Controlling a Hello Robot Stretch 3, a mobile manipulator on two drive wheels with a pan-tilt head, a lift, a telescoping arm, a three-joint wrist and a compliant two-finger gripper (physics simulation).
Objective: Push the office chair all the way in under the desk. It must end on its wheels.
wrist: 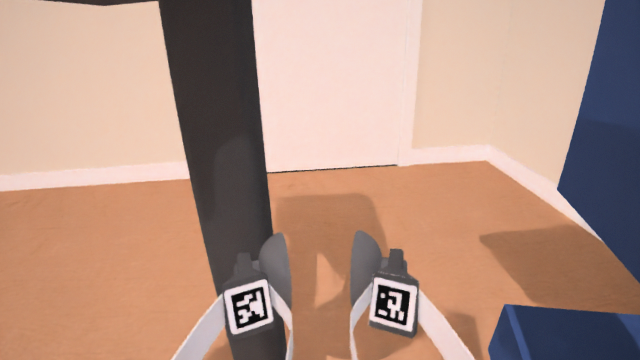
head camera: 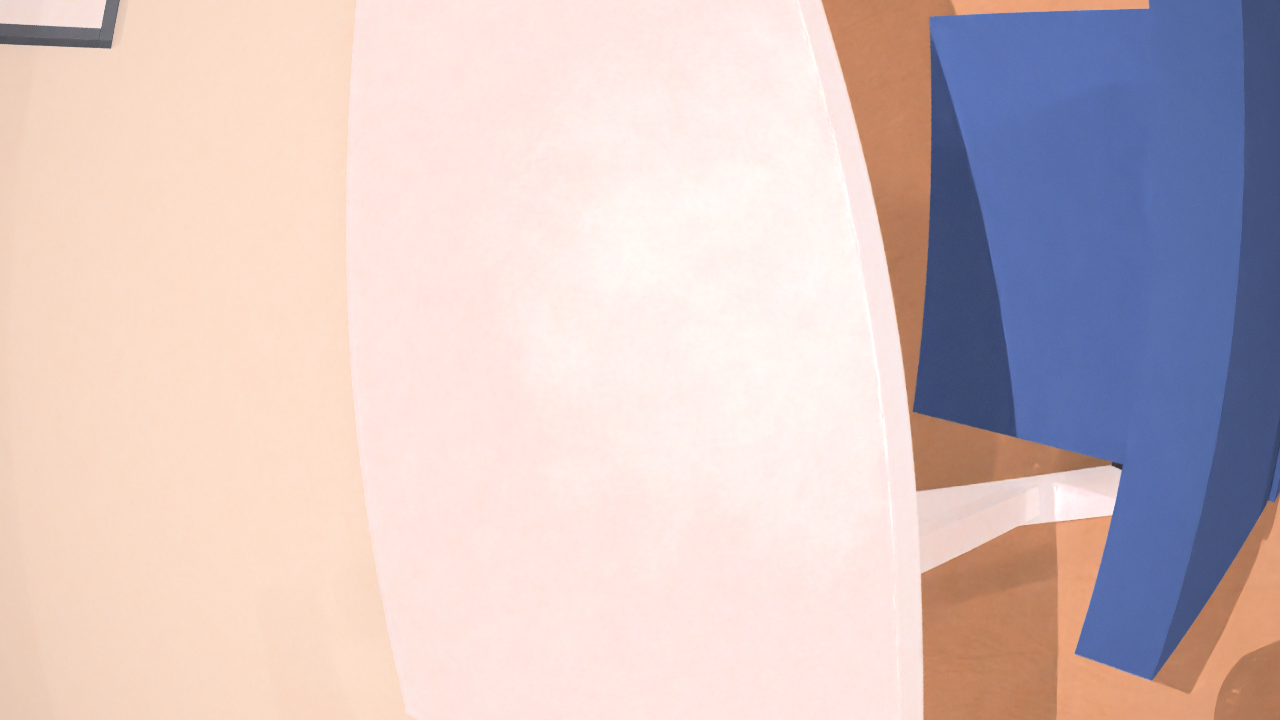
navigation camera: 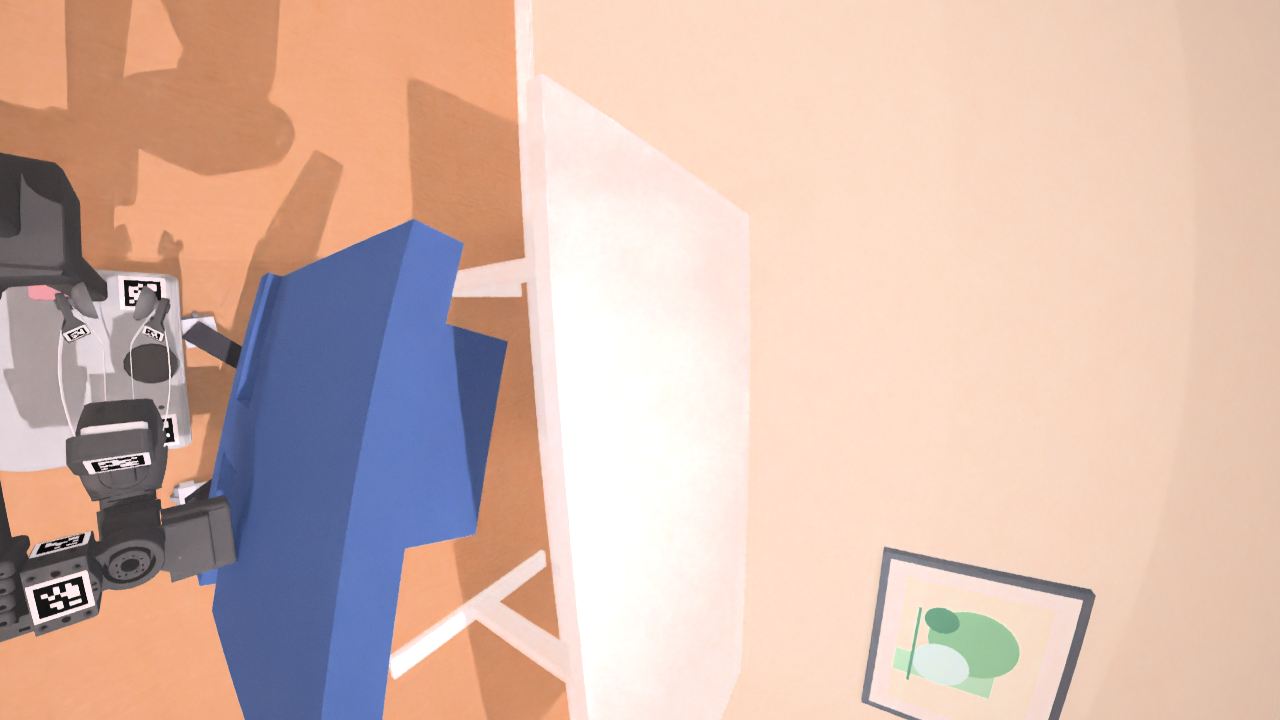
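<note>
The blue office chair stands upright, its seat facing the white desk. A strip of floor shows between seat front and desk edge in the head and navigation views; the desk's shadow falls on the seat front. The chair looks slightly turned against the desk edge. Its wheels are mostly hidden. My gripper is open and empty, behind the backrest, over my base. A dark wrist block meets the backrest's rear side in the navigation view; contact is unclear.
White desk legs stand on either side of the seat. A wall with a framed picture is behind the desk. My dark mast, a white door and skirting show in the wrist view.
</note>
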